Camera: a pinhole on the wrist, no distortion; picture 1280 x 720 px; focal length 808.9 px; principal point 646.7 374.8 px. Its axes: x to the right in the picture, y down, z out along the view. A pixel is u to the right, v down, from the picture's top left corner.
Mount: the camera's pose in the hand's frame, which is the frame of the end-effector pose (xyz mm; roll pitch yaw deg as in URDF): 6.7 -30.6 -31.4 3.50 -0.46 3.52
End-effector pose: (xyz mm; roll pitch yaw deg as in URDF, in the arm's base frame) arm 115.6 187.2 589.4 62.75 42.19 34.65
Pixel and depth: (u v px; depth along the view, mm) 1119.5 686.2 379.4
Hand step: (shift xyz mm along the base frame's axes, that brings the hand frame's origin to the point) 428.3 -32.3 44.7
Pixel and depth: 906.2 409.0 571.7
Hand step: 517.4 -245.2 39.1
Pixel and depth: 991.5 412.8 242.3
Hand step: 220.2 -92.4 -19.0
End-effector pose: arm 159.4 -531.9 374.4 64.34 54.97 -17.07
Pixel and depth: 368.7 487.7 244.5
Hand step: -42.1 -196.5 110.3
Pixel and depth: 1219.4 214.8 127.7
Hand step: 12.5 -119.9 -86.6
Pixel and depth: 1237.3 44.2 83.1
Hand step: -13.2 -72.9 -78.1
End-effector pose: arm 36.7 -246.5 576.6 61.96 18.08 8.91
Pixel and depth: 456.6 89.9 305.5
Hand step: -13.0 -316.6 2.5
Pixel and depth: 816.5 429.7 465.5
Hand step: 212.3 -366.5 145.5
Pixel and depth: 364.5 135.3 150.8
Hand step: -25.8 -149.3 -8.1
